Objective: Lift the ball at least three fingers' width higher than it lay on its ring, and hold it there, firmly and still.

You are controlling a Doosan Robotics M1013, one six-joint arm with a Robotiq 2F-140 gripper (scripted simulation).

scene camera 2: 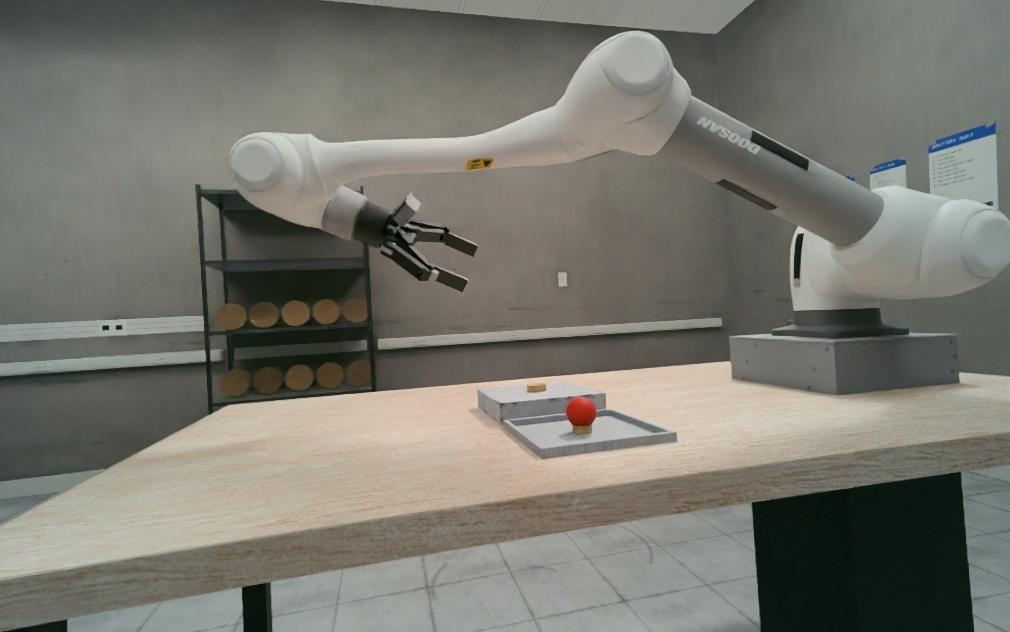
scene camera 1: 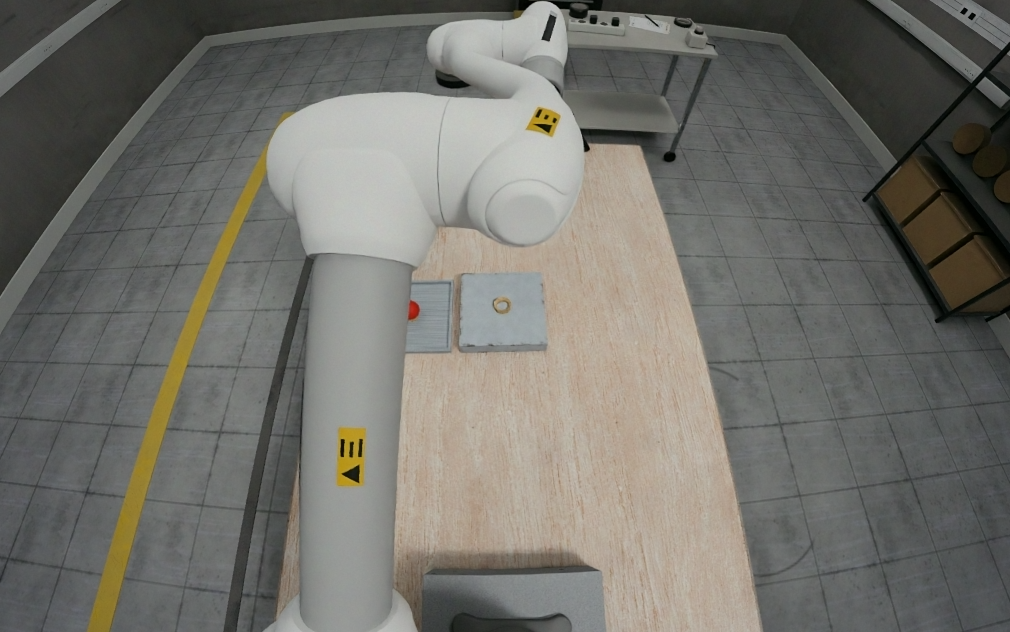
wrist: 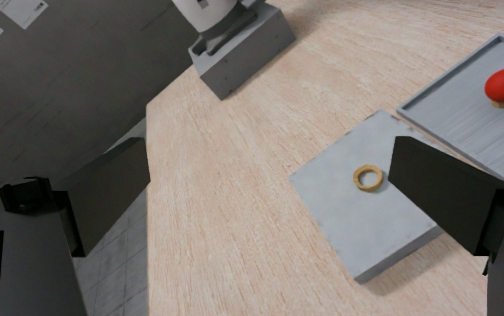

Scene:
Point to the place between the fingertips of the gripper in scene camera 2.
471, 267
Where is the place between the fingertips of the gripper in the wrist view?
269, 159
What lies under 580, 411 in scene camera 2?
A red ball.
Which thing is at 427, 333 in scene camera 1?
A shallow grey tray.

